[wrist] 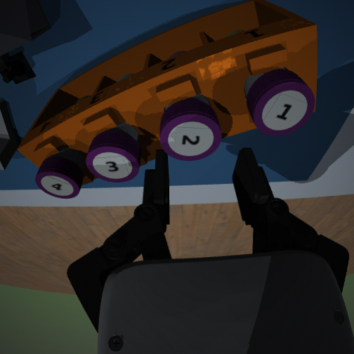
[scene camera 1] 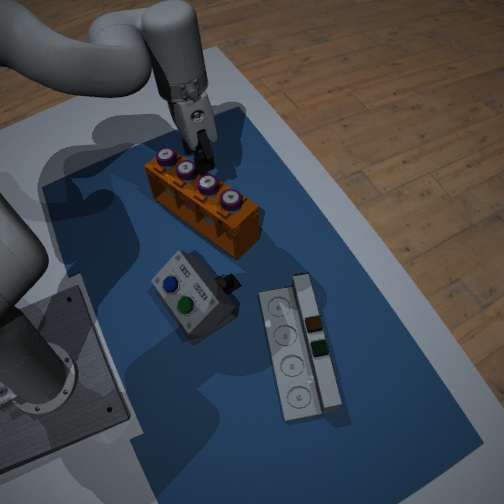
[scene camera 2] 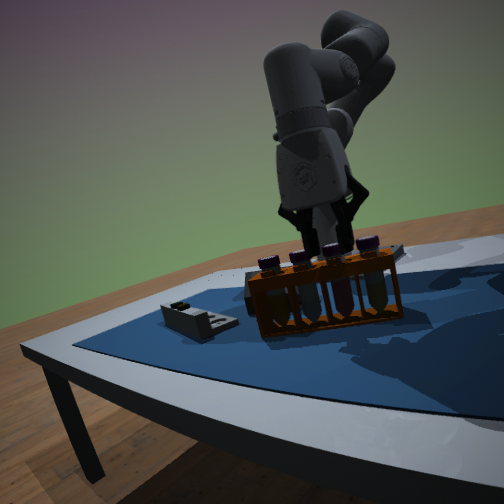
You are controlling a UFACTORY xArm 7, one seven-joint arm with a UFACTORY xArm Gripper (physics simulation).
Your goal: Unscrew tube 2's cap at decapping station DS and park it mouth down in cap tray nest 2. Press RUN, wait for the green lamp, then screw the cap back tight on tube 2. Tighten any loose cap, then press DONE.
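Tube 2's purple-rimmed white cap [scene camera 1: 185, 170] [scene camera 2: 331, 249] [wrist: 190, 139] is on the tube, which stands upright in the orange rack [scene camera 1: 242, 230] [scene camera 2: 329, 326] [wrist: 300, 55]. My gripper [scene camera 1: 204, 162] [scene camera 2: 329, 244] [wrist: 201, 163] is open partway and empty, pointing down close to cap 2; in the wrist view its fingertips are near that cap's lower edge, apart from it. A black clamp [scene camera 1: 229, 283] [wrist: 17, 66] sticks out from the grey console [scene camera 1: 195, 295]. The pale cap tray [scene camera 1: 275, 350] [scene camera 2: 227, 322] has several empty round nests; their numbers are unreadable.
Capped tubes 1 [scene camera 1: 166, 156] [scene camera 2: 368, 242] [wrist: 284, 109], 3 [scene camera 1: 207, 184] [scene camera 2: 300, 257] [wrist: 112, 162] and 4 [scene camera 1: 231, 199] [scene camera 2: 269, 261] [wrist: 57, 184] share the rack. The console has blue [scene camera 1: 170, 284] and green [scene camera 1: 185, 305] buttons. Dark amber [scene camera 1: 314, 324] and green [scene camera 1: 319, 348] squares are on the tray's raised block.
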